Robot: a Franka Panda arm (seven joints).
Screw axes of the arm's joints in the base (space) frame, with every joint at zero. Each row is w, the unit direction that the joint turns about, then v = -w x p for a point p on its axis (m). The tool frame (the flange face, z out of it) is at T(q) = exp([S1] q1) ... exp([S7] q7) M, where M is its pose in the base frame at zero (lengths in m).
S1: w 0 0 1 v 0.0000 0.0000 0.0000
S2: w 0 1 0 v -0.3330 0.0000 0.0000
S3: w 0 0 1 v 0.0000 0.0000 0.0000
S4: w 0 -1 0 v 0.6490 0.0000 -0.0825
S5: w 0 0 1 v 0.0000 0.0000 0.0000
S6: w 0 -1 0 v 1.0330 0.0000 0.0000
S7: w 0 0 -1 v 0.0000 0.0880 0.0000
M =
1 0 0 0.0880
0 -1 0 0.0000
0 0 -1 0.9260
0 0 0 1
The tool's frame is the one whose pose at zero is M.
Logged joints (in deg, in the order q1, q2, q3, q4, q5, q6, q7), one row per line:
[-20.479 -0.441 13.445 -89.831 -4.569 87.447 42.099]
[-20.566 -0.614 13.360 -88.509 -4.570 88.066 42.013]
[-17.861 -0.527 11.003 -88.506 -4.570 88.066 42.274]
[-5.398 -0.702 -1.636 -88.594 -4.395 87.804 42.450]
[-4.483 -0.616 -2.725 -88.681 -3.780 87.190 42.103]
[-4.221 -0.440 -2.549 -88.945 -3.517 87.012 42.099]
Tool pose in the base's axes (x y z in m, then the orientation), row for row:
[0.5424 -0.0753 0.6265 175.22 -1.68 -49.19]
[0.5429 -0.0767 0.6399 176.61 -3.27 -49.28]
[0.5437 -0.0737 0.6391 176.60 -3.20 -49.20]
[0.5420 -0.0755 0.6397 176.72 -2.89 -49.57]
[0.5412 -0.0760 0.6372 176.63 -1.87 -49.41]
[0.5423 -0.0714 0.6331 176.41 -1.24 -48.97]
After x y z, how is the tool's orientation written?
As angles about the fixed x, y, z axes (roll, pitch, yaw), in degrees.
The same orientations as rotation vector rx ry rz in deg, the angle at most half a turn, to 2 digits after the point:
[159.04 -72.91 -0.71]
[159.49 -73.32 2.39]
[159.57 -73.22 2.29]
[159.55 -73.81 1.92]
[160.00 -73.70 0.45]
[160.35 -73.09 -0.55]

